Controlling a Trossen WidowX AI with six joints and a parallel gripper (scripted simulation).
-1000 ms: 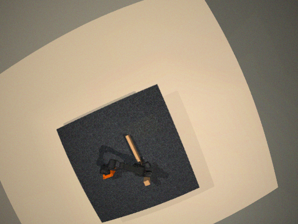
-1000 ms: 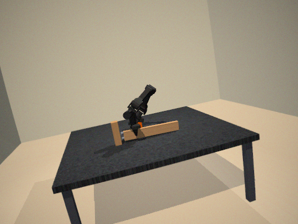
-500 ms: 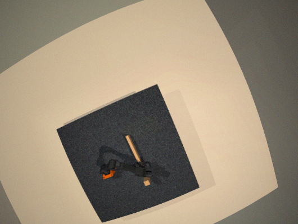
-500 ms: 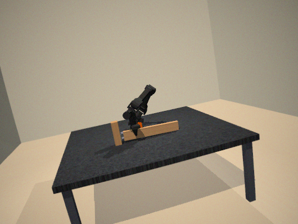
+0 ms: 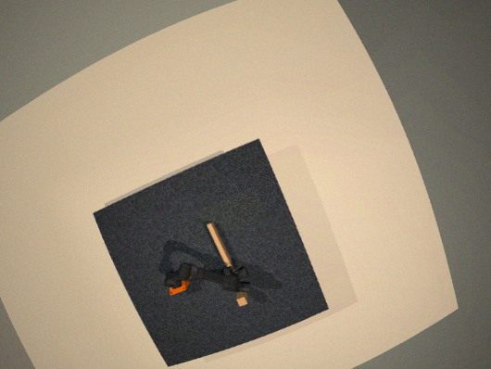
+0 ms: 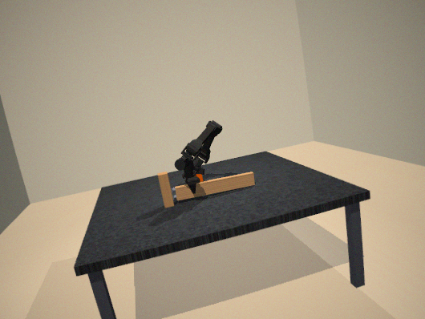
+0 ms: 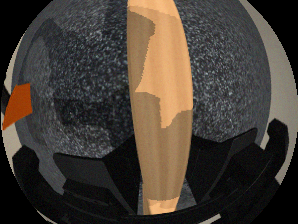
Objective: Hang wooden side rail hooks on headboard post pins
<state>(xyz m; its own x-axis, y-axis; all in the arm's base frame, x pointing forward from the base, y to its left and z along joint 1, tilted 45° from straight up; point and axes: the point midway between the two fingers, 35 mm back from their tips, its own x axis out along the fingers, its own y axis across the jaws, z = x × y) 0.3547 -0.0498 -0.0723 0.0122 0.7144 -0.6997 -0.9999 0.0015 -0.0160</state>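
Right now my gripper tip is 14 cm to the left of the headboard post and 4 cm below it.
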